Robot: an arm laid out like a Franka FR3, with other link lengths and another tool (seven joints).
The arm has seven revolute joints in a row. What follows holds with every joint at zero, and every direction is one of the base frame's.
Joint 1 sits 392.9 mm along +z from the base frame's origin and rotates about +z.
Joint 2 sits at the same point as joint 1 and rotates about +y.
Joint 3 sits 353.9 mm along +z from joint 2 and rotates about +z.
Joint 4 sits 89.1 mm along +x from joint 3 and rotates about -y.
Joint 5 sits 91.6 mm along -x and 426.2 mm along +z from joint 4 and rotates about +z.
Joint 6 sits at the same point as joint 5 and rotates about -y.
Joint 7 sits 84.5 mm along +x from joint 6 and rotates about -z.
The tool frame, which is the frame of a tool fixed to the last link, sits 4.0 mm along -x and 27.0 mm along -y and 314.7 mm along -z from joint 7; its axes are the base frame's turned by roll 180.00, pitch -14.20 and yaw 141.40 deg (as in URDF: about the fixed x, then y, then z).
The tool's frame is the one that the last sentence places.
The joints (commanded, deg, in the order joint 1, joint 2, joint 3, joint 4, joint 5, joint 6, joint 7), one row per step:
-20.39, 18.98, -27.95, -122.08, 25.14, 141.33, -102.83
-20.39, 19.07, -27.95, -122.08, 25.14, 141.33, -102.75
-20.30, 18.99, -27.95, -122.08, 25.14, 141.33, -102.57
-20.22, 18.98, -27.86, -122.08, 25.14, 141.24, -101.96
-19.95, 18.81, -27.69, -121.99, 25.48, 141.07, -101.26
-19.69, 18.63, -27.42, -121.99, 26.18, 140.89, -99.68
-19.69, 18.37, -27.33, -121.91, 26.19, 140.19, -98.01
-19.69, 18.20, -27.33, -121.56, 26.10, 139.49, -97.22
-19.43, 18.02, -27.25, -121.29, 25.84, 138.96, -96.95
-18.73, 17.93, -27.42, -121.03, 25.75, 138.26, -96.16
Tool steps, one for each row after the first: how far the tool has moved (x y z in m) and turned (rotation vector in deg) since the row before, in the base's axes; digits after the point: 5 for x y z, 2 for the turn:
-0.00041, 0.00012, -0.00095, 0.04, 0.09, -0.08
0.00102, 0.00056, 0.00083, 0.00, -0.07, -0.09
0.00105, 0.00177, -0.00028, 0.19, 0.03, -0.43
0.00506, 0.00389, 0.00195, 0.31, -0.34, -0.48
0.00536, 0.00547, 0.00119, 0.69, -0.47, -1.54
0.00038, 0.00317, 0.00168, 0.78, 0.03, -1.45
0.00150, 0.00092, 0.00318, 0.41, -0.03, -0.55
0.00390, 0.00341, 0.00285, 0.19, 0.02, 0.39
0.00466, 0.00594, 0.00187, 0.45, 0.14, -0.02

